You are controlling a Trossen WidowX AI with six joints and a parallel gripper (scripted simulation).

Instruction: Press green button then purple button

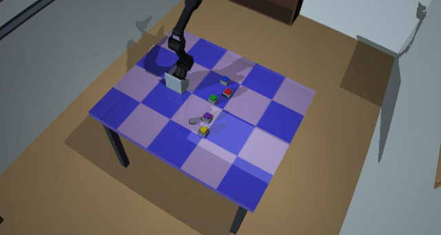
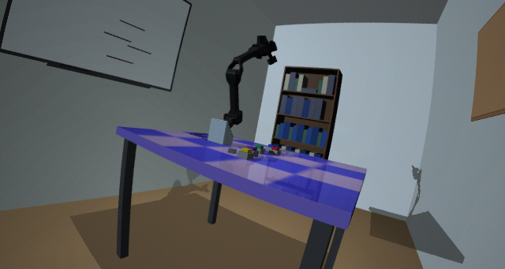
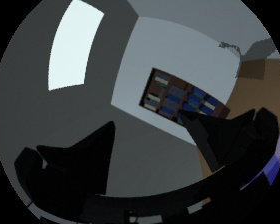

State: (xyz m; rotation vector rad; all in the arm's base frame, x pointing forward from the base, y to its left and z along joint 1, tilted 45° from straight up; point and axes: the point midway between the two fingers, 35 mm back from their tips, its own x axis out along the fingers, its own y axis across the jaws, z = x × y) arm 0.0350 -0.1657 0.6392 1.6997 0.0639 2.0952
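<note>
My gripper tip is now 640 mm above the green button, 310 mm to the left of it and 270 mm short of it. The rest, counted from my gripper tip: red button 640 mm below, 310 mm ahead, 220 mm to the right; small grey block 660 mm below, 510 mm to the right, 270 mm ahead; purple button 640 mm below, 440 mm to the right, 320 mm ahead.
</note>
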